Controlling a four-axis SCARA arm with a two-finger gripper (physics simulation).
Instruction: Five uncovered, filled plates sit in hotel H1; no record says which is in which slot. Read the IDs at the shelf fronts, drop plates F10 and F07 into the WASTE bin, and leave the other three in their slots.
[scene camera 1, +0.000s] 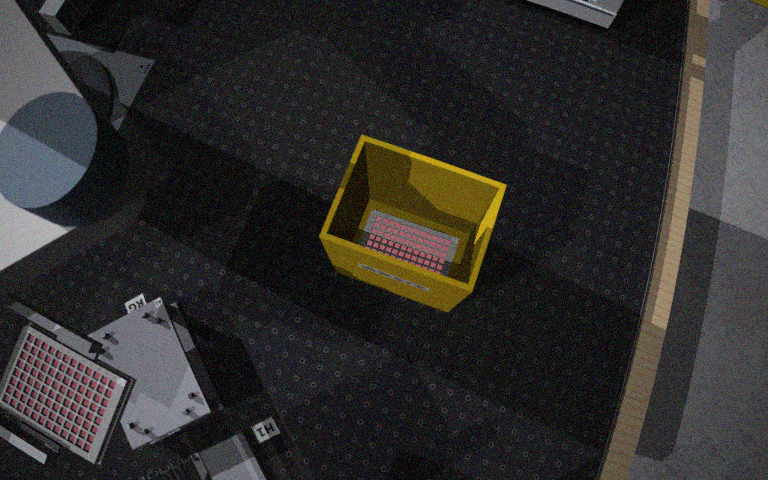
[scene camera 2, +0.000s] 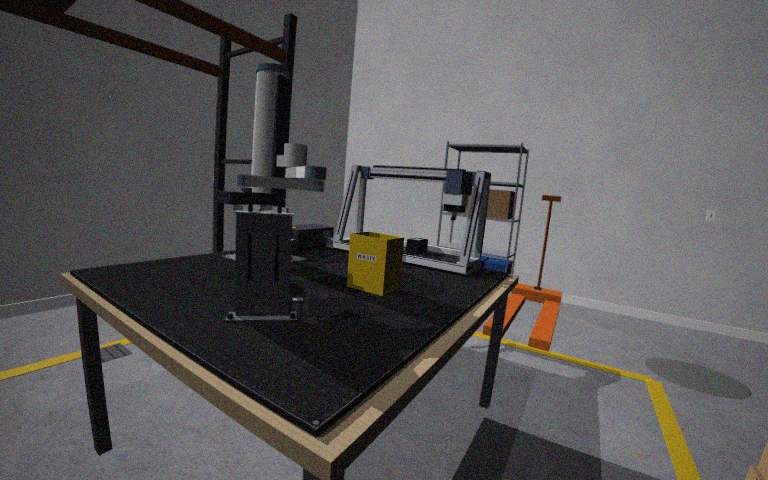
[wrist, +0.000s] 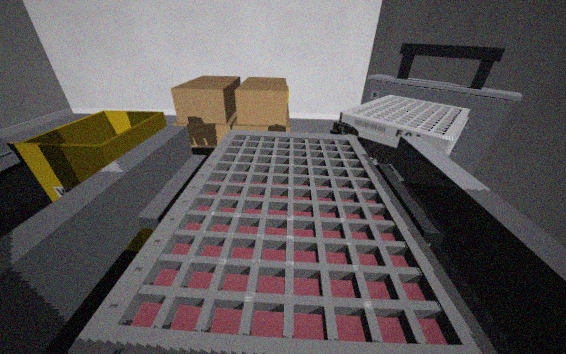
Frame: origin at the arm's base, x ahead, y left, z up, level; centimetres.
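Seen in the pictures: gripper, between the fingertips: (scene camera 1: 73, 403) (scene camera 2: 274, 211) (wrist: 291, 150).
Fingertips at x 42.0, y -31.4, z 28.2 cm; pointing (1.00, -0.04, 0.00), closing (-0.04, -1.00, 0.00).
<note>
A point is followed by its place in that frame.
My gripper (scene camera 1: 62, 391) @[x 42.0, y -31.4, z 28.2 cm] (scene camera 2: 256, 199) (wrist: 291, 150) @[x 42.0, y -31.4, z 28.2 cm] is shut on an uncovered plate (scene camera 1: 55, 397) @[x 39.7, y -31.8, z 27.6 cm] (wrist: 289, 241) @[x 36.8, y -31.1, z 27.6 cm] with red-filled wells, level and up in the air beside the RG stand. Its ID does not show. The yellow WASTE bin (scene camera 1: 396, 294) (scene camera 2: 365, 277) @[x 64.7, y -8.5, z 6.4 cm] (wrist: 131, 133) @[x 62.5, y -8.5, z 20.7 cm] stands apart from the gripper; another red-filled plate (scene camera 1: 408, 243) @[x 64.5, y -1.8, z 3.2 cm] lies flat on its floor. Part of hotel H1 (scene camera 1: 229, 457) @[x 51.5, y -37.0, z 2.1 cm] shows at the bottom edge of scene camera 1. In the wrist view a white plate (wrist: 407, 120) @[x 48.9, y -40.8, z 27.8 cm] sits at the right; its label starts with F0, the last character is unclear.
A grey RG stand (scene camera 1: 161, 370) @[x 40.4, y -28.8, z 7.3 cm] with small pegs lies beside the held plate. A dark upright tower (scene camera 2: 263, 254) @[x 59.0, y -49.2, z 18.8 cm] stands on the table below the gripper in scene camera 2. A gantry machine (scene camera 2: 413, 170) @[x 44.2, y 62.3, z 50.1 cm] stands behind the bin. Cardboard boxes (wrist: 207, 100) show in the wrist view.
</note>
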